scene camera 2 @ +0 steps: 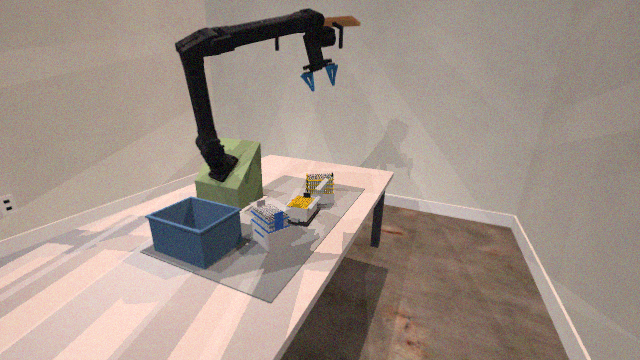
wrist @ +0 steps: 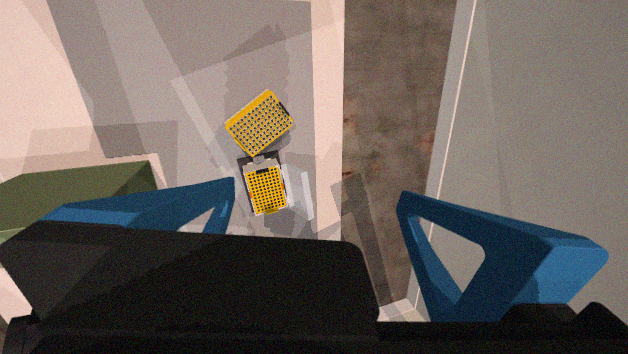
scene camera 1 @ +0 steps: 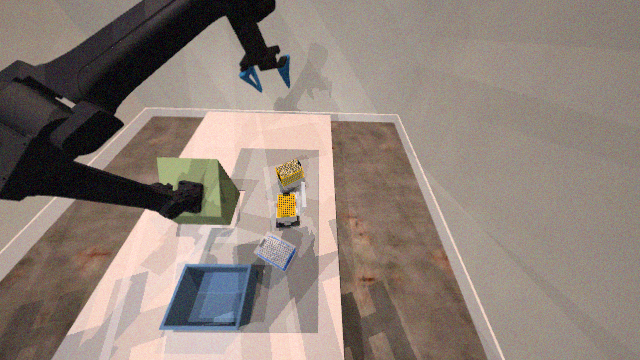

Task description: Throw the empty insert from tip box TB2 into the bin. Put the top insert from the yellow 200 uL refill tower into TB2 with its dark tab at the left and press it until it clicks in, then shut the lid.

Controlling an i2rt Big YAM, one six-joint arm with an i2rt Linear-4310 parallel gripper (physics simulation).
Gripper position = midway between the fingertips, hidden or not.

My gripper (scene camera 1: 275, 89) is open, holding nothing. A blue and white tip box (scene camera 2: 270, 221) sits on a grey mat (scene camera 1: 283, 303). Also in view: a clear lid (wrist: 296, 181) and a blue bin (scene camera 1: 207, 296).
The blue and white tip box shows as well in scene camera 1 (scene camera 1: 277, 252). My gripper shows as well in scene camera 2 (scene camera 2: 323, 88) and in the wrist view (wrist: 319, 194). The grey mat is seen too in scene camera 2 (scene camera 2: 249, 268) and in the wrist view (wrist: 164, 84).
